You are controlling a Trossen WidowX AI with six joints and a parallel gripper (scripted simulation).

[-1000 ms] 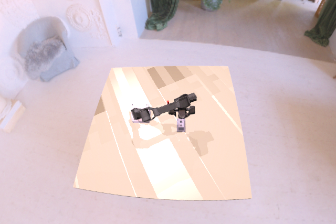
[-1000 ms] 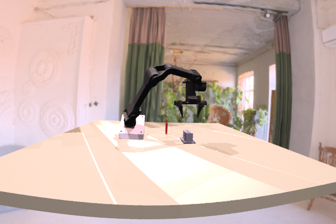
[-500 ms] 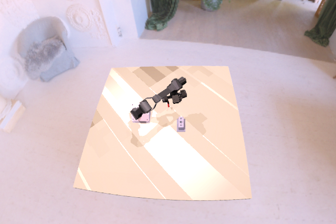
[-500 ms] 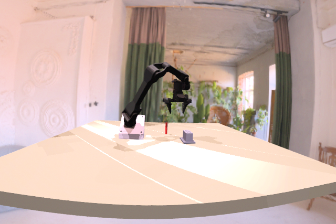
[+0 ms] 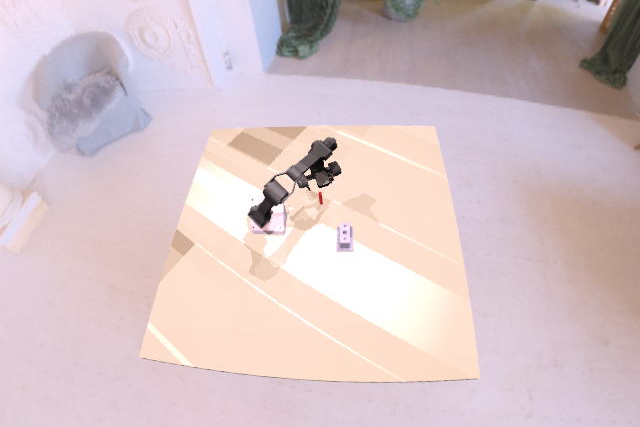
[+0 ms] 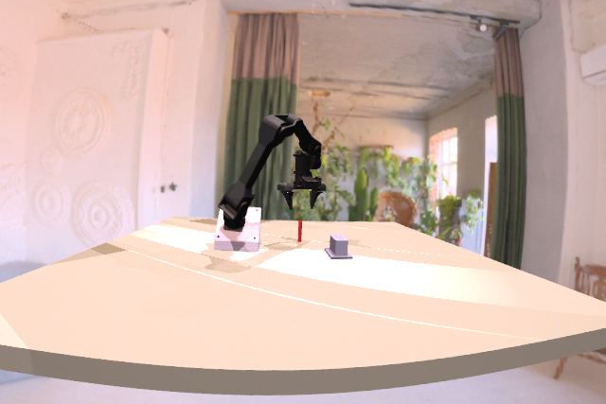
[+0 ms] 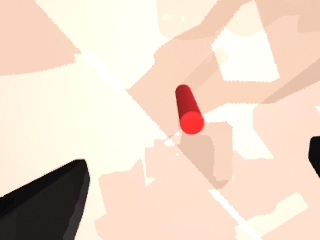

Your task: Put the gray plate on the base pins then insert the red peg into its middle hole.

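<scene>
Now: gripper tip 9 cm above the red peg. Also, from my gripper tip: base: 12 cm ahead, 18 cm to the right, 12 cm below; then gray plate: 12 cm ahead, 18 cm to the right, 8 cm below.
</scene>
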